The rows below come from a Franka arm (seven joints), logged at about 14 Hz.
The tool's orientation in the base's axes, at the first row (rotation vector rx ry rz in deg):
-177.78, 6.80, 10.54
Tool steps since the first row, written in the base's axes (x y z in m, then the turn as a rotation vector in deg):
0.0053, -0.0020, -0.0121, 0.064, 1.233, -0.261
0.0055, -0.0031, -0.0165, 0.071, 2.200, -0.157
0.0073, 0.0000, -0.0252, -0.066, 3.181, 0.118
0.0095, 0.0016, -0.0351, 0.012, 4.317, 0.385
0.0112, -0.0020, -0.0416, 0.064, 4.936, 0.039
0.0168, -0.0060, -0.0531, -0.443, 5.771, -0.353
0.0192, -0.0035, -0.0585, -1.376, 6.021, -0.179
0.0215, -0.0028, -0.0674, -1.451, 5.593, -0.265
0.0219, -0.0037, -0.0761, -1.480, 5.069, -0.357
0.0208, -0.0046, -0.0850, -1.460, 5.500, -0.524
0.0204, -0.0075, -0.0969, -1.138, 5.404, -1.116
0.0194, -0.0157, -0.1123, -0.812, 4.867, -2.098
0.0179, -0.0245, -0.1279, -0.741, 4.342, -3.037
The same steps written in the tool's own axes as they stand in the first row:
0.0068, 0.0019, 0.0113, 0.003, -1.227, 0.295
0.0076, 0.0031, 0.0156, -0.074, -2.194, 0.226
0.0102, 0.0001, 0.0242, -0.316, -3.168, 0.003
0.0135, -0.0014, 0.0338, -0.355, -4.313, -0.230
0.0162, 0.0022, 0.0399, -0.308, -4.925, 0.129
0.0234, 0.0061, 0.0505, -0.825, -5.708, 0.607
0.0262, 0.0035, 0.0557, -1.788, -5.889, 0.552
0.0295, 0.0029, 0.0643, -1.820, -5.454, 0.631
0.0310, 0.0040, 0.0728, -1.799, -4.927, 0.707
0.0311, 0.0052, 0.0818, -1.792, -5.354, 0.886
0.0323, 0.0084, 0.0935, -1.395, -5.267, 1.432
0.0338, 0.0171, 0.1086, -0.915, -4.732, 2.350
0.0348, 0.0264, 0.1240, -0.694, -4.189, 3.255

